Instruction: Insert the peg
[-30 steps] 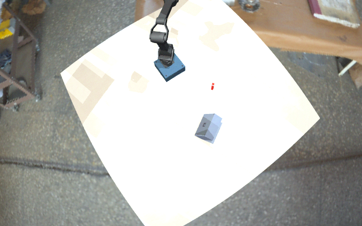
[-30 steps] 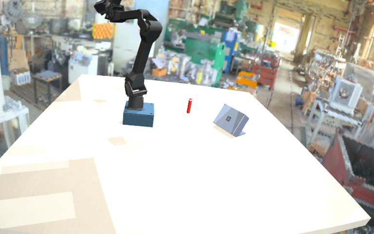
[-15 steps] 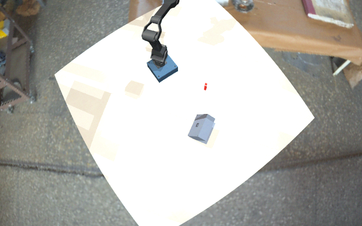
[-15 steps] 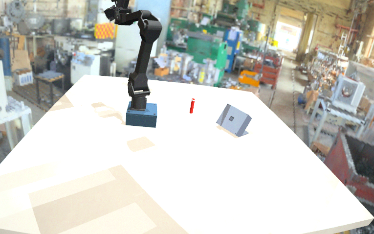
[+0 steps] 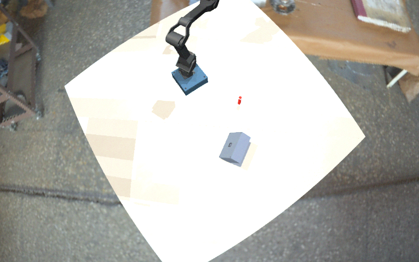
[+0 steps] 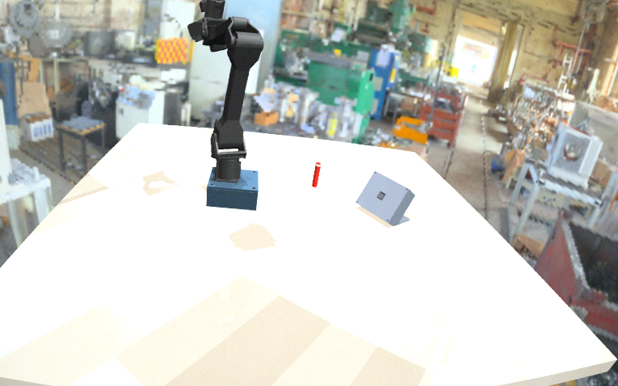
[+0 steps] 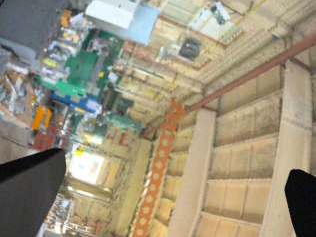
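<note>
My gripper tip is 390 mm short of the red square peg, 330 mm to the left of it and 410 mm above it. Also, from my gripper tip: grey sloped panel 560 mm ahead, 490 mm to the right, 420 mm below.
</note>
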